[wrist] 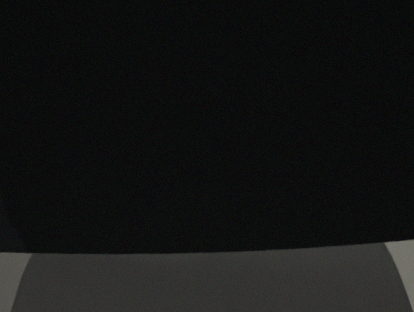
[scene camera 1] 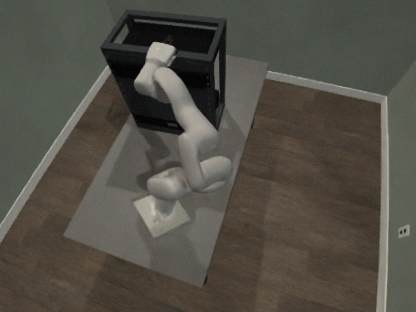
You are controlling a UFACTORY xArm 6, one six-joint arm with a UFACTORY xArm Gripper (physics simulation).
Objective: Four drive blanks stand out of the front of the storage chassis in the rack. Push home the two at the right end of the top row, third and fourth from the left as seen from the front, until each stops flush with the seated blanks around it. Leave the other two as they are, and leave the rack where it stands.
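Note:
The dark rack stands upright at the back of the grey table in the scene view, with its open top frame showing. The storage chassis and its drive blanks cannot be made out; the arm covers part of the rack's front. My gripper is shut and empty. Its small dark fingers show against the dark opening inside the rack's top frame, past the white wrist housing. In the wrist view a near-black surface fills most of the picture and hides the fingers, with the grey rounded housing along the bottom edge. Contact with any blank cannot be seen.
The white arm reaches from its pale base plate over the grey table to the rack. Brown floor lies around the table. Walls with a white skirting board stand behind and to the sides.

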